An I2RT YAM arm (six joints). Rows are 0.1 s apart.
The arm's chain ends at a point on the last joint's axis. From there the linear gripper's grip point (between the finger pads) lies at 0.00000 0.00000 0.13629 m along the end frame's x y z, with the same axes.
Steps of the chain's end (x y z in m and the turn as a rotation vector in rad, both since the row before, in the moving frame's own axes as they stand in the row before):
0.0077, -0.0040, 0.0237, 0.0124, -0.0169, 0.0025
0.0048, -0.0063, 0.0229, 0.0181, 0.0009, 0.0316
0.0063, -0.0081, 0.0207, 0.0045, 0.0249, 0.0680
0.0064, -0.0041, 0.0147, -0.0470, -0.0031, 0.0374
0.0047, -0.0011, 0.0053, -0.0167, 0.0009, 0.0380
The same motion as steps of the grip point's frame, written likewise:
0.0054, -0.0057, 0.0237, 0.0124, -0.0169, 0.0025
0.0050, -0.0088, 0.0229, 0.0181, 0.0009, 0.0316
0.0097, -0.0086, 0.0207, 0.0045, 0.0249, 0.0680
0.0059, 0.0023, 0.0145, -0.0470, -0.0031, 0.0374
0.0048, 0.0012, 0.0053, -0.0167, 0.0009, 0.0380

